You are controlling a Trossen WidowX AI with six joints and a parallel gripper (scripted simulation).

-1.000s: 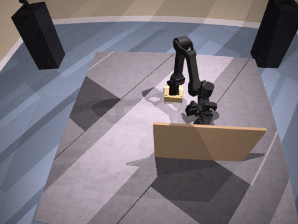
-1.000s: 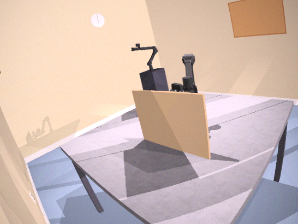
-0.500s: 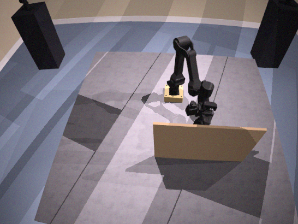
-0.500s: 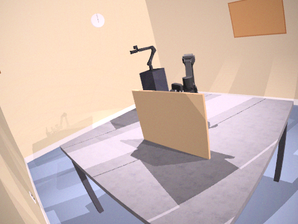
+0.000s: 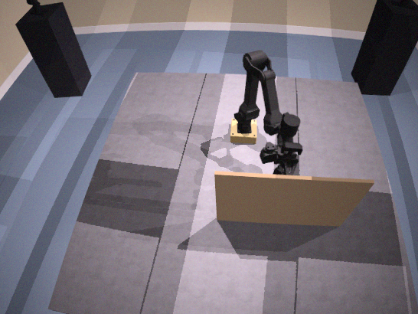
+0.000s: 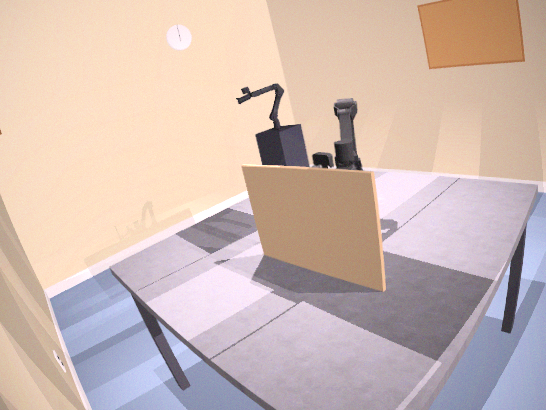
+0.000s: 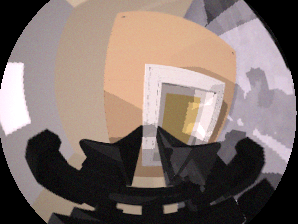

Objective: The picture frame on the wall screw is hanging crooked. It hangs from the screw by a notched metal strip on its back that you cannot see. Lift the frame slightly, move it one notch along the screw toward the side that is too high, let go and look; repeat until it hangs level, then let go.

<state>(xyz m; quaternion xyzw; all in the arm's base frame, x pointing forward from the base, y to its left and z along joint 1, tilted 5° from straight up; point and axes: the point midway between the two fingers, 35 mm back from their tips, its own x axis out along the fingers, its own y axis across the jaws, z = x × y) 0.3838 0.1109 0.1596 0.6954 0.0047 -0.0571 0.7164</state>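
The picture frame lies 10 mm ahead of my gripper tip and 50 mm below it. Round my gripper tip: tan wall panel (20 mm ahead, 10 mm to the left, 70 mm below).
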